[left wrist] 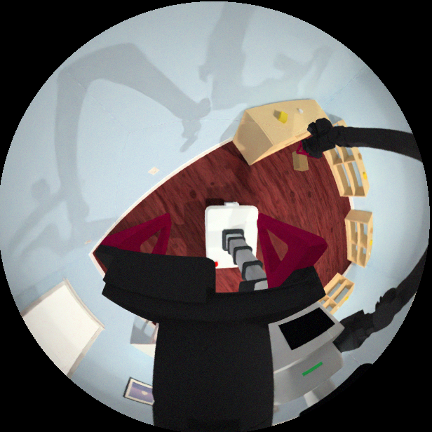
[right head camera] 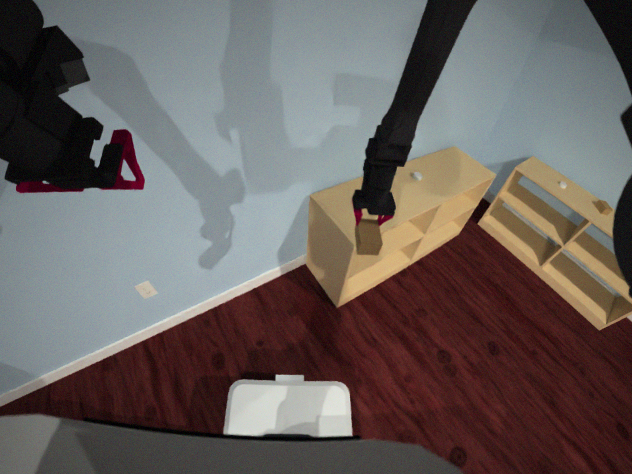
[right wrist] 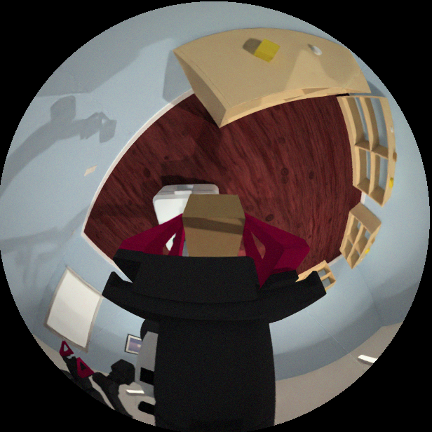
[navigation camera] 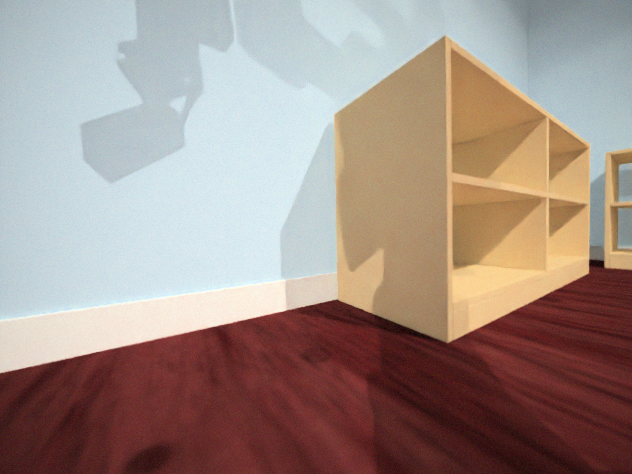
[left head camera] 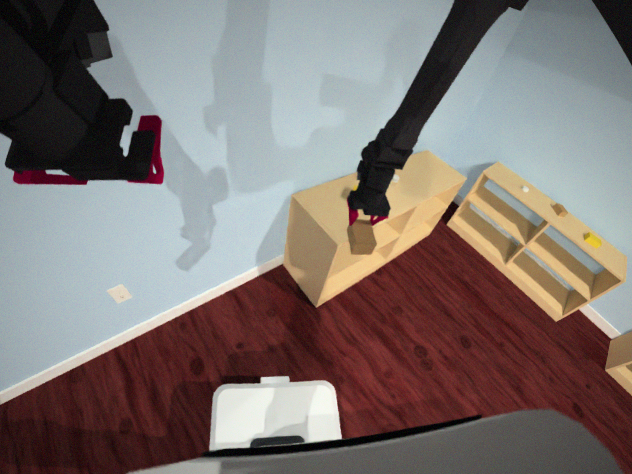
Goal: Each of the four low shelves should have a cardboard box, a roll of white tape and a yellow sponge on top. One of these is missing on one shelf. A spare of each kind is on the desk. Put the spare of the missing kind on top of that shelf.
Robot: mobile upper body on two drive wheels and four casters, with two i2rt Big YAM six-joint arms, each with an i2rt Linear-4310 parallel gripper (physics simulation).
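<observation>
My right gripper is shut on a cardboard box, which appears in the head views over the front edge of the nearest low shelf. On that shelf's top lie a yellow sponge and a roll of white tape. In the left head view the arm hides most of the sponge. My left gripper is open and empty, high and away from the shelves.
A second shelf stands to the right, with tape, a box and a sponge on top. More shelves stand beyond it. The white robot base is in front of the nearest shelf.
</observation>
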